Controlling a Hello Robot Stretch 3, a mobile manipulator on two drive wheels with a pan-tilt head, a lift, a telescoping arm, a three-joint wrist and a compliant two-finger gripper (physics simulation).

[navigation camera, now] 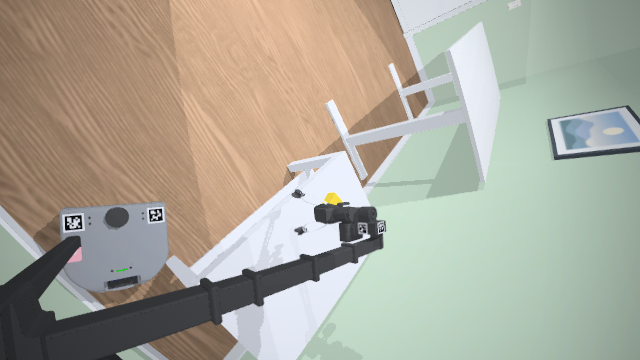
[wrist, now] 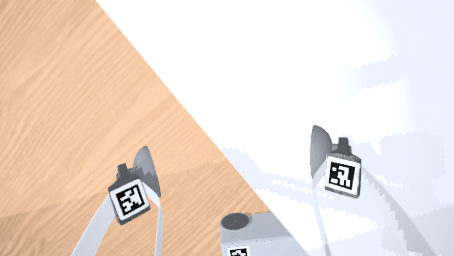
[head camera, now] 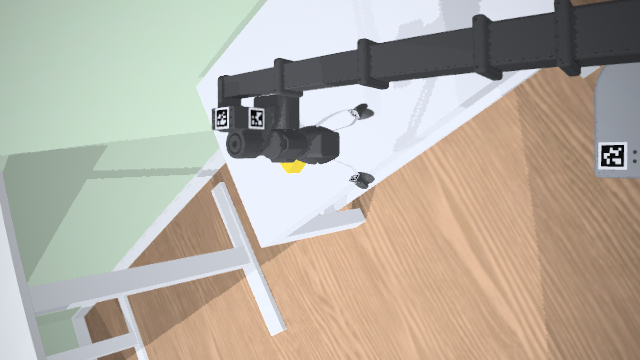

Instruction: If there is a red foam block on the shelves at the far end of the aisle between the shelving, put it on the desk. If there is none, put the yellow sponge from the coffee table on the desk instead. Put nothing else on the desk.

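Frame: origin at the robot's base, x ahead, y right, z down, level; millimetres.
Where they show: gripper, fingertip midpoint: (navigation camera: 295,212) (wrist: 232,153) (head camera: 369,146); robot's base at its link origin: (navigation camera: 117,216).
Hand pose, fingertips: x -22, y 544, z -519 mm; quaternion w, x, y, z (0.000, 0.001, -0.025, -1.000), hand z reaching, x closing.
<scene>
Things, the pixels of their centre, and the offset from my fingertips. "pt": a spot on its surface instead. Level surfaces: height alone.
- yellow sponge at the middle of its body: (head camera: 289,149) (navigation camera: 334,204) dx +2, dy +264, dz +46 mm
- white coffee table at its surface level: dz +69 mm
- white desk at its surface level: dz -431 mm
- desk's white leg frame at a spot on its surface: (navigation camera: 405,131) pt dx +416, dy +942, dz -4 mm
The yellow sponge (head camera: 293,167) (navigation camera: 332,198) lies on the white coffee table (head camera: 260,200) (navigation camera: 345,175) (wrist: 250,60), near its end. The wrist partly covers it in the head view, and it does not show in the wrist view. My gripper (head camera: 363,145) (navigation camera: 299,212) (wrist: 232,153) is open, with its fingers wide apart and nothing between them. The fingertips are beyond the sponge, toward the table's long edge and the robot base. The white desk (head camera: 10,300) (navigation camera: 480,100) stands past the table's end. No red foam block or shelving shows.
The desk's white leg frame (head camera: 265,300) (navigation camera: 405,131) stands close to the coffee table's end. A green wall (head camera: 100,65) (navigation camera: 500,250) runs behind both, with a framed picture (navigation camera: 590,132). My base (head camera: 612,100) (navigation camera: 100,245) (wrist: 265,230) stands on the wooden floor beside the coffee table.
</scene>
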